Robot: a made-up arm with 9 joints. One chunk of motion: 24 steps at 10 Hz.
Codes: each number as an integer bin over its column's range. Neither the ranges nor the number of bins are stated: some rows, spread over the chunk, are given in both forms.
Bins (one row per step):
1: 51 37 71 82 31 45
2: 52 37 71 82 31 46
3: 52 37 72 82 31 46
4: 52 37 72 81 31 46
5: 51 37 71 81 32 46
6: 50 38 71 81 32 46
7: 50 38 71 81 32 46
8: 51 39 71 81 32 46
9: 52 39 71 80 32 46
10: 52 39 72 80 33 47
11: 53 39 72 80 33 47
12: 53 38 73 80 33 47
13: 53 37 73 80 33 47
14: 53 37 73 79 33 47
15: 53 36 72 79 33 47
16: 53 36 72 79 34 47
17: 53 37 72 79 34 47
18: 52 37 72 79 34 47
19: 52 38 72 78 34 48
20: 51 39 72 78 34 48
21: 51 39 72 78 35 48
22: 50 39 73 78 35 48
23: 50 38 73 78 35 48
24: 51 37 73 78 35 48
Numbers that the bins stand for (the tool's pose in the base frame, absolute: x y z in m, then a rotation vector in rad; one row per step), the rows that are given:
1: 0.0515 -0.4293 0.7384 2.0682 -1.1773 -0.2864
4: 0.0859 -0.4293 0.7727 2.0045 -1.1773 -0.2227
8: 0.0515 -0.3606 0.7384 2.0045 -1.1136 -0.2227
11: 0.1202 -0.3606 0.7727 1.9409 -1.0500 -0.1591
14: 0.1202 -0.4293 0.8071 1.8773 -1.0500 -0.1591
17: 0.1202 -0.4293 0.7727 1.8773 -0.9864 -0.1591
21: 0.0515 -0.3606 0.7727 1.8136 -0.9227 -0.0955
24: 0.0515 -0.4293 0.8071 1.8136 -0.9227 -0.0955
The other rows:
2: 0.0859 -0.4293 0.7384 2.0682 -1.1773 -0.2227
3: 0.0859 -0.4293 0.7727 2.0682 -1.1773 -0.2227
5: 0.0515 -0.4293 0.7384 2.0045 -1.1136 -0.2227
6: 0.0172 -0.3949 0.7384 2.0045 -1.1136 -0.2227
7: 0.0172 -0.3949 0.7384 2.0045 -1.1136 -0.2227
9: 0.0859 -0.3606 0.7384 1.9409 -1.1136 -0.2227
10: 0.0859 -0.3606 0.7727 1.9409 -1.0500 -0.1591
12: 0.1202 -0.3949 0.8071 1.9409 -1.0500 -0.1591
13: 0.1202 -0.4293 0.8071 1.9409 -1.0500 -0.1591
15: 0.1202 -0.4636 0.7727 1.8773 -1.0500 -0.1591
16: 0.1202 -0.4636 0.7727 1.8773 -0.9864 -0.1591
18: 0.0859 -0.4293 0.7727 1.8773 -0.9864 -0.1591
19: 0.0859 -0.3949 0.7727 1.8136 -0.9864 -0.0955
20: 0.0515 -0.3606 0.7727 1.8136 -0.9864 -0.0955
22: 0.0172 -0.3606 0.8071 1.8136 -0.9227 -0.0955
23: 0.0172 -0.3949 0.8071 1.8136 -0.9227 -0.0955

